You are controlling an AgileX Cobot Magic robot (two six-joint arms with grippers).
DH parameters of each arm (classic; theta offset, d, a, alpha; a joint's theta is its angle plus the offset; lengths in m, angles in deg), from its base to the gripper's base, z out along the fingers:
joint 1: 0 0.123 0 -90
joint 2: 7.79 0 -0.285 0
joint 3: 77.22 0 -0.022 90
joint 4: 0 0.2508 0 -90
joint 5: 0 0 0.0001 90
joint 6: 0 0.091 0 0
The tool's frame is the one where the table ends.
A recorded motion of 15 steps. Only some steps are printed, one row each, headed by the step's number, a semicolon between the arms.
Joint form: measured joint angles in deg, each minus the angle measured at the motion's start. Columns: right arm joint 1, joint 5, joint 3, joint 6, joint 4, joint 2; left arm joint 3, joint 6, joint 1, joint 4, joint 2, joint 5.
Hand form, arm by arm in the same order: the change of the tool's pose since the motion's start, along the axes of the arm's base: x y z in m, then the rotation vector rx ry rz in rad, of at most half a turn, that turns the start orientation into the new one. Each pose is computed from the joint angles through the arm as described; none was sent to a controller.
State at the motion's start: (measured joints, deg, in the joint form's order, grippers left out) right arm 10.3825 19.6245 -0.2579 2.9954 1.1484 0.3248; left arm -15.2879 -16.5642 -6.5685 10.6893 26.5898 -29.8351
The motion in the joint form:
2: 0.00 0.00 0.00 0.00 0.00 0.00; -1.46 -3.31 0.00 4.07 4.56 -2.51
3: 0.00 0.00 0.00 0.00 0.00 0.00; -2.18 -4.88 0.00 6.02 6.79 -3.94
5: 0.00 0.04 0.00 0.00 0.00 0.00; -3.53 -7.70 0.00 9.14 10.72 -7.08
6: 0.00 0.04 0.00 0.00 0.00 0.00; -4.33 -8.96 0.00 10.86 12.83 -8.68
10: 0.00 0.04 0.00 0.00 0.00 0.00; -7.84 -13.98 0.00 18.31 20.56 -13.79
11: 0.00 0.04 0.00 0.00 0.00 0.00; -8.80 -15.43 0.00 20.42 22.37 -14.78
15: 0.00 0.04 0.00 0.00 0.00 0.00; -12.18 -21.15 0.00 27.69 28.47 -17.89
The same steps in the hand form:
2: 0.0000 0.0000 0.0000 0.0000 0.0000 0.0000; 0.0125 -0.0055 0.0029 0.0180 0.0160 -0.0413
3: 0.0000 0.0000 0.0000 0.0000 0.0000 0.0000; 0.0187 -0.0083 0.0042 0.0259 0.0215 -0.0641
5: 0.0000 0.0000 -0.0001 -0.0001 0.0007 0.0000; 0.0294 -0.0136 0.0070 0.0311 0.0224 -0.1103
6: 0.0000 0.0000 -0.0001 -0.0001 0.0007 0.0000; 0.0353 -0.0166 0.0083 0.0383 0.0231 -0.1351
10: 0.0000 0.0000 -0.0001 -0.0001 0.0007 0.0000; 0.0580 -0.0288 0.0120 0.0752 0.0371 -0.2397
11: 0.0000 0.0000 -0.0001 -0.0001 0.0007 0.0000; 0.0635 -0.0321 0.0124 0.0854 0.0448 -0.2685
15: 0.0000 0.0000 -0.0001 -0.0001 0.0007 0.0000; 0.0825 -0.0431 0.0120 0.1082 0.0849 -0.3746

